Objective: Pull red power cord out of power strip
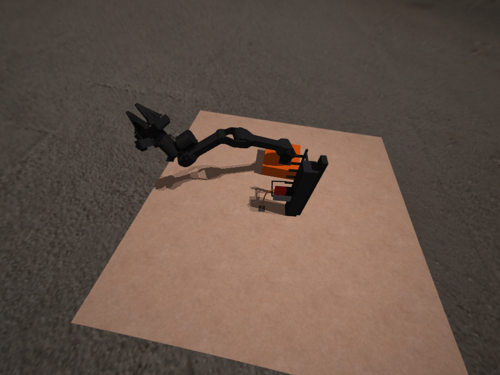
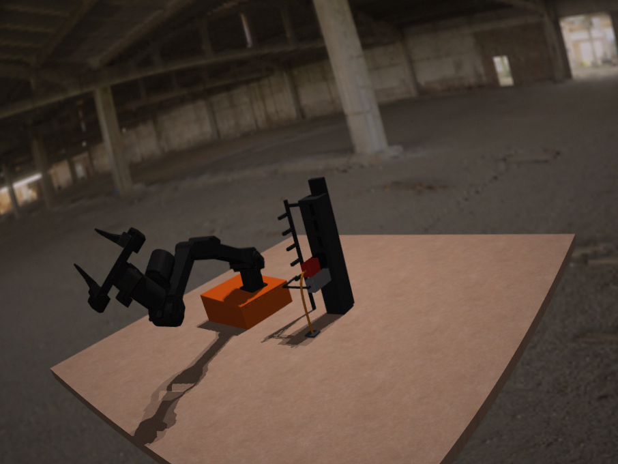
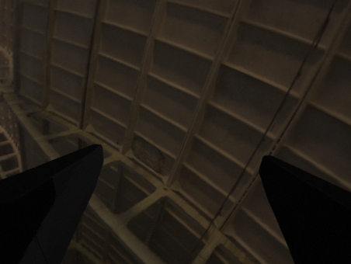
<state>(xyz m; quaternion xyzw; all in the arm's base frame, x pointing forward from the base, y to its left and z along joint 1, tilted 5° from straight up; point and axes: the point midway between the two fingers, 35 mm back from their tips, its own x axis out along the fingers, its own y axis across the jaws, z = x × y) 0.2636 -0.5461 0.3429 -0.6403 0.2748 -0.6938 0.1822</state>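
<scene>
The red plug is 580 mm to the left of my gripper tip, 270 mm below it and 20 mm behind it.
</scene>
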